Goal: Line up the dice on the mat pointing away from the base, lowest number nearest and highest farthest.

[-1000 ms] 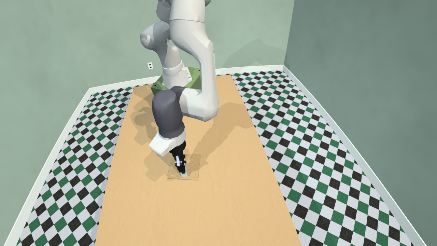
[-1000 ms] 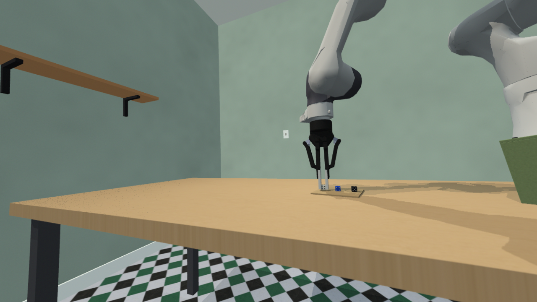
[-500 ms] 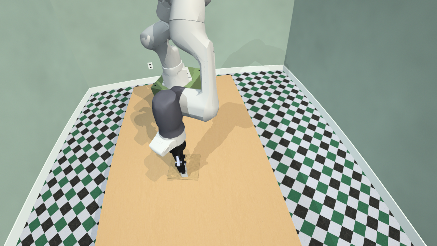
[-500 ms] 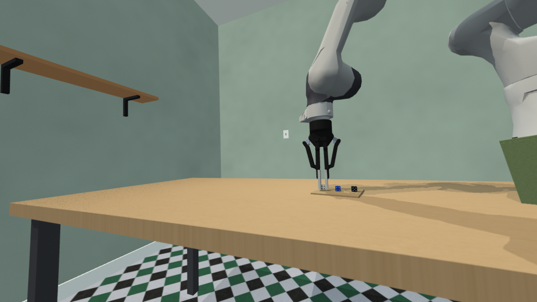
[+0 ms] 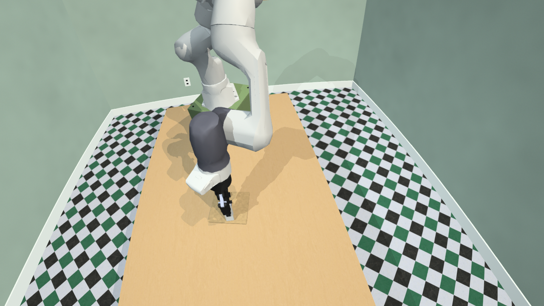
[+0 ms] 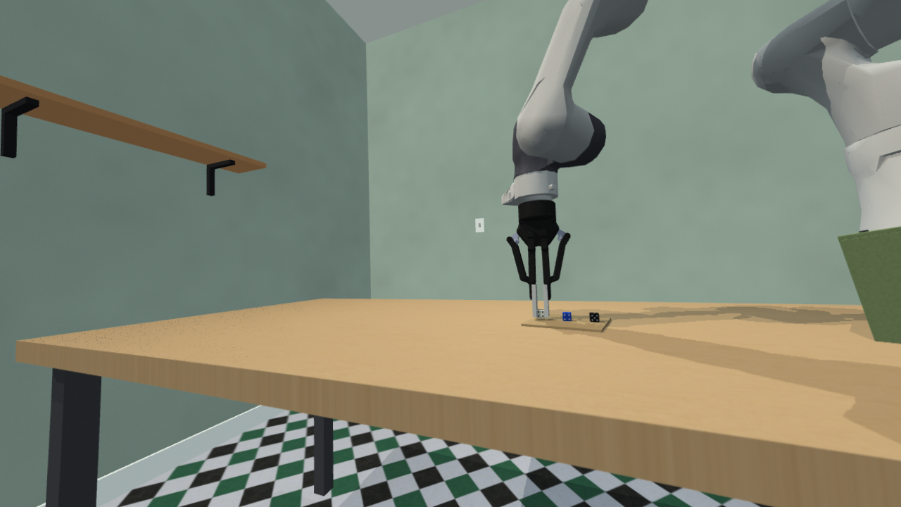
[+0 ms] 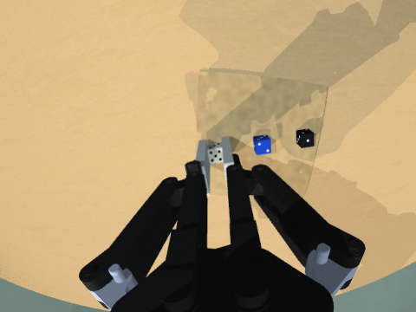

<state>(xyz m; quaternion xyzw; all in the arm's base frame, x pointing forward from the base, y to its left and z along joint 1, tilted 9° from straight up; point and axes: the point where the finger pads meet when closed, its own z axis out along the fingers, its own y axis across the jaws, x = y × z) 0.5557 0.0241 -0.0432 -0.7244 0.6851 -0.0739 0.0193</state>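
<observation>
The white die lies 3 cm below my hand. Round my hand: black die (10 cm behind, 3 cm below); then blue die (5 cm behind, 3 cm below); then tan mat (5 cm behind, 4 cm below).
</observation>
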